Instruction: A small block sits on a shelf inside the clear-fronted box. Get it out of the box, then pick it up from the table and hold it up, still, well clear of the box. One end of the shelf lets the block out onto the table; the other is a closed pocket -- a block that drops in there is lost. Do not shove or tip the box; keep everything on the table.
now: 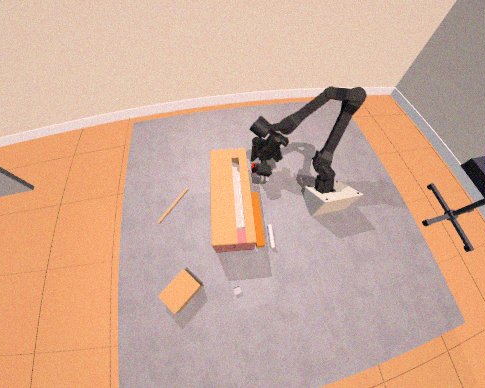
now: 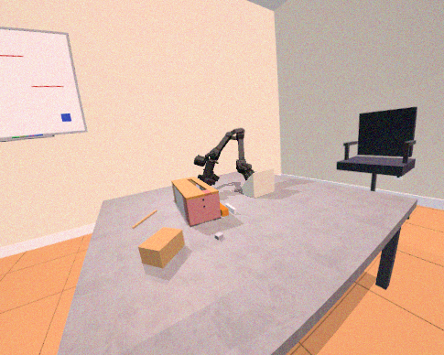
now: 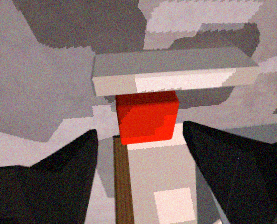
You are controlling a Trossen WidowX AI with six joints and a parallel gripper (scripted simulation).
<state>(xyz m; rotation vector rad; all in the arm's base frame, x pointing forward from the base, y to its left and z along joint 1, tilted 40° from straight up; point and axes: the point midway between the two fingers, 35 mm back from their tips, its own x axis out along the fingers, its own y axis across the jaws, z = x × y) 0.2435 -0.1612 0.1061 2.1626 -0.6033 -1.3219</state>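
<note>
Now: the red block 20 mm behind my gripper tip and 10 mm below it. Also, from my gripper tip: box: 160 mm to the left, 80 mm ahead, 40 mm above; white cube: 490 mm to the left, 150 mm ahead, 20 mm below; orange strip: 240 mm to the left, 30 mm ahead, 10 mm below.
</note>
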